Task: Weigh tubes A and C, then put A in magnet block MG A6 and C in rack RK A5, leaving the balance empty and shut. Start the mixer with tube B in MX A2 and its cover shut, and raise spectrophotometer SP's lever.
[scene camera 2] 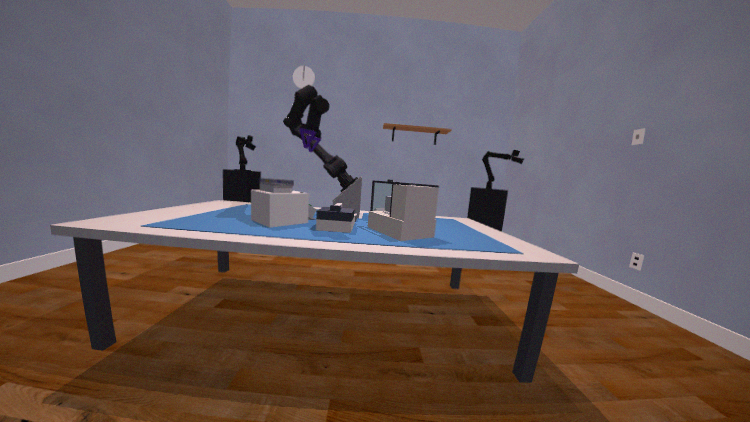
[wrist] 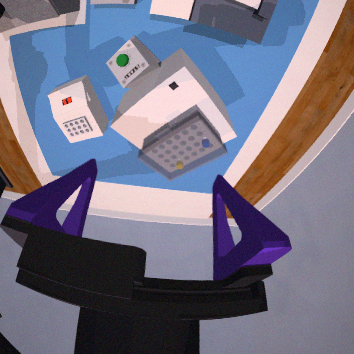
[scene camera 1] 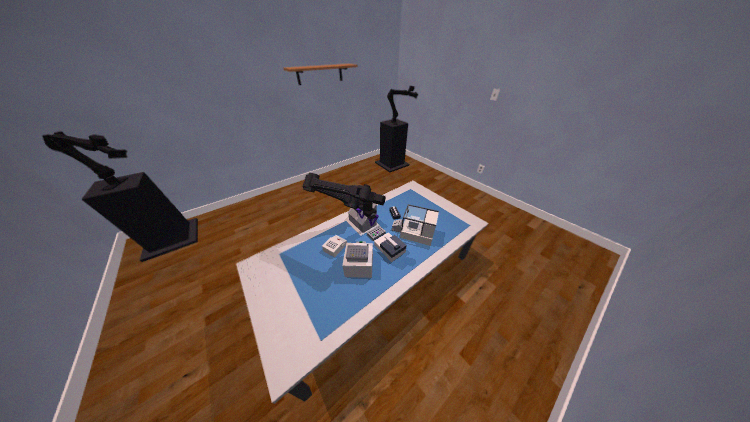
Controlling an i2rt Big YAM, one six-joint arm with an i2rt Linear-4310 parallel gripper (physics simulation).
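Places are measured from the arm's base along level axes (x up, y left, z back), in millimetres.
Pixels of known places: gripper, fingertip midpoint: [scene camera 2: 308, 150] [wrist: 155, 171] [scene camera 1: 366, 222]; arm's base, origin of the base link: [scene camera 2: 350, 185].
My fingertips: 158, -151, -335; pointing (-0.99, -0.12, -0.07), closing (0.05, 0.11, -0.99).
Ahead of a thing's pixels: the offset from my fingertips to its middle, as dx, dy, dz. "*": to the spot under its first point.
My gripper [scene camera 1: 367, 216] [scene camera 2: 309, 140] [wrist: 155, 171] is open and empty, high above the table. In the wrist view, the mixer {-233, -79, -11} [scene camera 1: 358, 267] [scene camera 2: 279, 208] [wrist: 177, 97] is a white box whose holed block holds a blue tube [wrist: 205, 143] and a yellow tube [wrist: 179, 165]. A see-through cover seems to lie over them. A white block with a red mark {-293, -171, +196} [scene camera 1: 333, 244] [wrist: 77, 107], apparently the magnet block, stands beside it. The rack {* -298, +117, +164} [scene camera 1: 369, 230] shows small coloured spots. The glass-walled balance {-217, +411, -19} [scene camera 1: 418, 235] [scene camera 2: 415, 209] stands beyond; its door state is unclear. Tube letters are unreadable.
A box with a green button [wrist: 122, 60] stands against the mixer. A dark-topped device with a white bar {-277, +161, -45} [scene camera 1: 392, 247] [scene camera 2: 335, 219] [wrist: 215, 20], perhaps the spectrophotometer, stands between mixer and balance. A small black holder {-304, +437, +236} [scene camera 1: 394, 212] is near the balance. Two arms on black pedestals stand beyond the table.
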